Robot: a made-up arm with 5 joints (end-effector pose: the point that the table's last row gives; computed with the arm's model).
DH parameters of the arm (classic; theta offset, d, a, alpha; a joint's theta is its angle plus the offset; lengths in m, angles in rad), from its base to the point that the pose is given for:
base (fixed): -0.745 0 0.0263 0
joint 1: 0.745 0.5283 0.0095 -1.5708
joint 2: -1.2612 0 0.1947 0
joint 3: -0.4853 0 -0.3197 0
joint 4: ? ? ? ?
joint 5: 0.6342 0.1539 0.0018 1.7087
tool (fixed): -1.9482 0.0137 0 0
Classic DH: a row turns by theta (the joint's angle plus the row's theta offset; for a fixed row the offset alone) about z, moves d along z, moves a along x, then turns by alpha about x.
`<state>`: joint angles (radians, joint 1 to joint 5).
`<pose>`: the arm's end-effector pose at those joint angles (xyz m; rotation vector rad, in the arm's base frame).
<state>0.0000 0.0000 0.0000 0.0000 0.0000</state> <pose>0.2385 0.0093 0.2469 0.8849 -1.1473 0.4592</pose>
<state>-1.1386 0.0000 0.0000 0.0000 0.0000</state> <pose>0.1358 -0.2055 0.2469 0.1270 -1.4445 -0.4757</pose>
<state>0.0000 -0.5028 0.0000 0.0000 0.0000</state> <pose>0.3482 0.0093 0.3828 0.7894 -1.6036 0.7065</pose>
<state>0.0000 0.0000 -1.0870 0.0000 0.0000</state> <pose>0.5713 0.0093 0.6298 0.6100 -2.1223 0.9980</pose>
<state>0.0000 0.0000 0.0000 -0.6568 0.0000</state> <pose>0.3117 0.0093 0.3363 0.7498 -1.7418 0.7830</pose>
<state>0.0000 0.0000 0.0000 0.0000 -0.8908</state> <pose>0.2497 0.0056 0.2469 1.3786 -0.6975 1.1766</pose>
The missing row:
joint 4: -1.3951 0.037 -0.104 1.5708
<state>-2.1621 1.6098 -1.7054 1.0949 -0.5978</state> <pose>-0.0756 -0.2014 -0.0140 0.7156 -1.5009 -1.4909</pose>
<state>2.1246 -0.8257 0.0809 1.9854 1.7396</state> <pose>-0.0505 0.0038 0.3641 -0.0807 -0.8802 1.4590</pose>
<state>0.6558 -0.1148 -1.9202 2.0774 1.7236</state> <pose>0.3015 0.2596 0.7543 0.1491 -1.4069 -0.4003</pose>
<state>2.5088 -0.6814 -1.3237 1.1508 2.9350</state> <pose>-0.3227 0.1727 0.8769 0.9770 -0.6417 -0.4138</pose>
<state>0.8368 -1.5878 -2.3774 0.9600 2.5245</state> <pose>-0.3733 -0.3777 0.9224 -1.9489 0.4547 1.5602</pose>
